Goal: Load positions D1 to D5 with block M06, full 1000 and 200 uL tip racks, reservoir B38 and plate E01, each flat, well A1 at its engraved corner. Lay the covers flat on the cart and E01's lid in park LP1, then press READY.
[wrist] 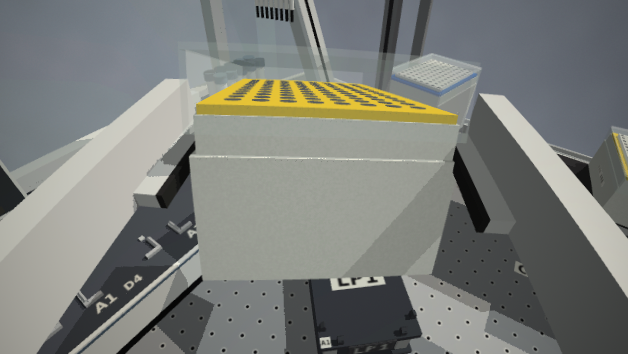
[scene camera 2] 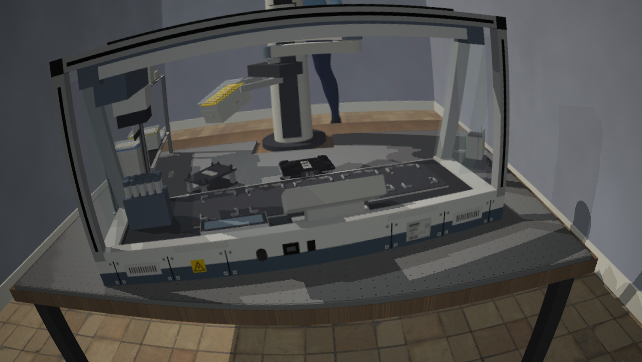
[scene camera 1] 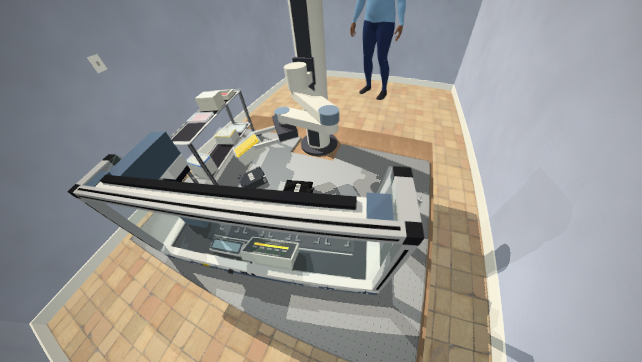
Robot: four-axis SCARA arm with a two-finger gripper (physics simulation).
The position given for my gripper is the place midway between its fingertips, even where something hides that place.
I see my gripper (wrist: pixel 328 109) and a gantry beam (scene camera 1: pixel 360 212).
